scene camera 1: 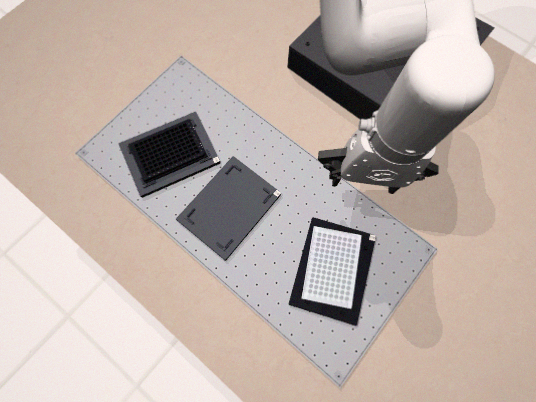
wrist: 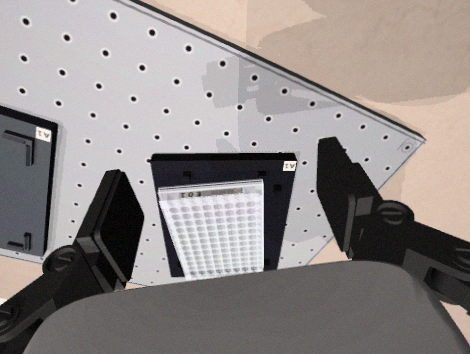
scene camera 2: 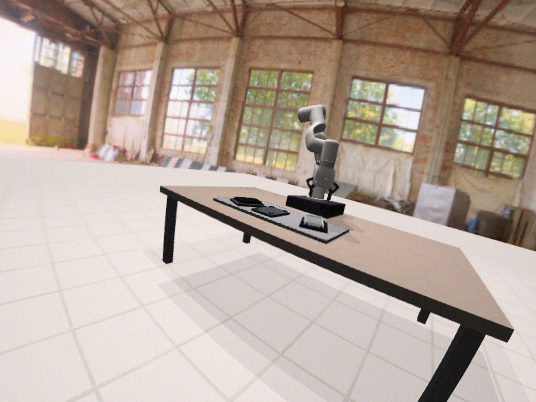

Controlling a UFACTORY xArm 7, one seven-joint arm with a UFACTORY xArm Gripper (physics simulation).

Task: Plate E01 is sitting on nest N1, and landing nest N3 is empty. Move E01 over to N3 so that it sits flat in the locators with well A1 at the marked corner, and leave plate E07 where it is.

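Observation:
Plate E01 (scene camera 1: 331, 267) (scene camera 2: 314, 221) (wrist: 220, 230), white with a grid of round wells, lies on the black nest N1 (scene camera 1: 366, 285) (wrist: 277, 220). The empty dark grey nest N3 (scene camera 1: 229, 207) (scene camera 2: 270, 211) (wrist: 22, 185) has corner locators and a white A1 label at one corner. Black plate E07 (scene camera 1: 167, 149) (scene camera 2: 246, 200) sits on another grey nest at the far left. My gripper (scene camera 1: 365, 184) (scene camera 2: 321, 192) (wrist: 224, 179) is open and empty, above the board's edge on the arm side of N1. E01 shows between and beyond the fingers in the wrist view; its near end is hidden.
A grey perforated board (scene camera 1: 280, 295) (scene camera 2: 336, 237) (wrist: 165, 95) carries the nests on the tan table (scene camera 1: 125, 280) (scene camera 2: 400, 255). The arm's black base (scene camera 1: 332, 82) (scene camera 2: 300, 202) stands beside the board. N3 lies between N1 and the nest (scene camera 1: 131, 167) under E07.

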